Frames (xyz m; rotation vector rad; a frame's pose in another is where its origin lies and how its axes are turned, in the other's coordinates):
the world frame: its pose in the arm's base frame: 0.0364 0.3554 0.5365 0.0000 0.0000 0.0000
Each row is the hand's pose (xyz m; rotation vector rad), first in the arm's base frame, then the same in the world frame.
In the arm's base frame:
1: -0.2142 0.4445 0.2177 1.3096 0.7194 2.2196
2: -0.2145 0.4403 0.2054 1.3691 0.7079 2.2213
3: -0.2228 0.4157 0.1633 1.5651 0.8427 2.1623
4: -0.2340 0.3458 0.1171 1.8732 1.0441 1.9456
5: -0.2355 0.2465 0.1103 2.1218 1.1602 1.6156
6: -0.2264 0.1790 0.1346 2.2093 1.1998 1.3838
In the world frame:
1: -0.2506 0.0891 -0.3188 1.3096 0.7194 2.2196
2: -0.2509 0.0849 -0.3311 1.3691 0.7079 2.2213
3: -0.2592 0.0603 -0.3732 1.5651 0.8427 2.1623
4: -0.2704 -0.0096 -0.4194 1.8732 1.0441 1.9456
5: -0.2719 -0.1089 -0.4262 2.1218 1.1602 1.6156
6: -0.2628 -0.1764 -0.4019 2.2093 1.1998 1.3838

